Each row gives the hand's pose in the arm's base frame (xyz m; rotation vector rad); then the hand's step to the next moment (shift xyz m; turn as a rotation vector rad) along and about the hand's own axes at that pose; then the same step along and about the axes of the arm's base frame.
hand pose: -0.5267 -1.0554 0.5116 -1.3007 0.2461 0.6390
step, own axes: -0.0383 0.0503 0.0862 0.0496 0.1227 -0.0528
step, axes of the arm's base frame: -0.0747 0.0764 0.0020 -0.0200 -0.0196 -0.1397
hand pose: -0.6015 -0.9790 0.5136 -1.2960 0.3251 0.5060
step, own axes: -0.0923 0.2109 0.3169 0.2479 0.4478 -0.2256
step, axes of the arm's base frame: -0.2056 0.3297 -0.0496 -0.0147 -0.0919 -0.5516
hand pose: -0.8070 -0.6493 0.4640 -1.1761 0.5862 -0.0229
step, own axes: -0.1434 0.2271 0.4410 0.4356 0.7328 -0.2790
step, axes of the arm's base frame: 0.0095 0.5156 -0.0257 0.0413 -0.0823 -0.8923
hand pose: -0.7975 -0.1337 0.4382 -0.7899 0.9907 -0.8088
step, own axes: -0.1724 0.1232 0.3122 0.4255 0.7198 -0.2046
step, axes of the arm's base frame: 0.2579 0.2669 0.0680 0.1038 -0.0653 -0.8521
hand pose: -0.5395 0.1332 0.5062 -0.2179 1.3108 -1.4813
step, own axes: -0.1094 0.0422 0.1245 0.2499 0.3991 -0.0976
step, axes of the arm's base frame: 0.1563 0.0206 0.0663 0.0635 -0.0565 -0.4733
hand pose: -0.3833 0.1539 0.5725 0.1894 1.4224 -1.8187
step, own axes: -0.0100 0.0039 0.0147 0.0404 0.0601 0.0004
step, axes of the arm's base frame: 0.0143 -0.0080 0.0079 0.0129 -0.0230 -0.0674
